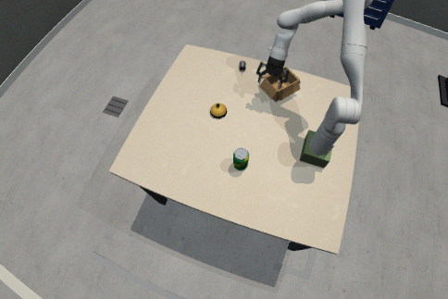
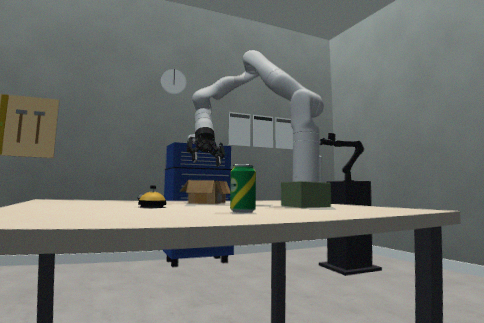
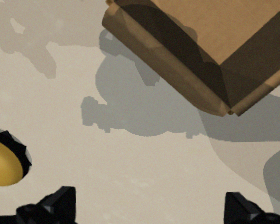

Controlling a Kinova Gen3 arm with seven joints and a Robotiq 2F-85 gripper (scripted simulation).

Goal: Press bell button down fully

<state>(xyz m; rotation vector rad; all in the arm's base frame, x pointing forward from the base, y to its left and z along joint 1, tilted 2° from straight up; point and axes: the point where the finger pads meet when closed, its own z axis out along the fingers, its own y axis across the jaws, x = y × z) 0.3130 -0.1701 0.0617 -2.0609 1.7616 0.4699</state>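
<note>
Right now the black button is 200 mm ahead of my hand, 140 mm to the left of it and 100 mm below it. Round my hand: cardboard box: 40 mm behind, 130 mm to the right, 110 mm below; bell: 200 mm ahead, 140 mm to the left, 110 mm below; green soda can: 10 mm behind, 360 mm to the left, 90 mm below.
</note>
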